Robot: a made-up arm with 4 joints.
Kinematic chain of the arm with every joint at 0, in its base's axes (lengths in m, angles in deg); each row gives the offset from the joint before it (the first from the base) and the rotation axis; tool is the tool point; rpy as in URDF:
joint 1: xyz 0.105 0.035 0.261 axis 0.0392 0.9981 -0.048
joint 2: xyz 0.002 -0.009 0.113 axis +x
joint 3: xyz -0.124 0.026 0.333 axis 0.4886 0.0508 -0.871
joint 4: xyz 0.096 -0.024 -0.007 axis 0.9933 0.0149 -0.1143
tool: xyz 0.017 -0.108 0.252 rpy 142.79 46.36 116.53
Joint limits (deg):
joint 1: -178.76..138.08
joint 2: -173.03..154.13
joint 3: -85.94..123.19
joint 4: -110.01..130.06
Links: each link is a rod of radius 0.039 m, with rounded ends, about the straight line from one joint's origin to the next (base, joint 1, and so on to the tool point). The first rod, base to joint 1, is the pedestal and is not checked.
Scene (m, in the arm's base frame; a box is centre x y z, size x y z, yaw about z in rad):
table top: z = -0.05
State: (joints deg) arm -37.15 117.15 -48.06 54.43
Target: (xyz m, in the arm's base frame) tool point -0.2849 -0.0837 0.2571
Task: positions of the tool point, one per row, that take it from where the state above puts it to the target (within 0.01 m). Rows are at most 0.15 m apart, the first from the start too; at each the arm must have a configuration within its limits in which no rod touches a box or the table.
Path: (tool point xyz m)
1: 0.2935 -0.3766 0.1666
2: 0.2570 -0.3921 0.1428
3: 0.2192 -0.4063 0.1291
4: 0.1831 -0.4195 0.1251
5: 0.1509 -0.4317 0.1293
6: 0.0492 -0.3808 0.0633
7: -0.0631 -0.3141 0.0465
8: -0.1667 -0.2378 0.0792
9: -0.2446 -0.1588 0.1538
10: -0.2849 -0.0837 0.2571

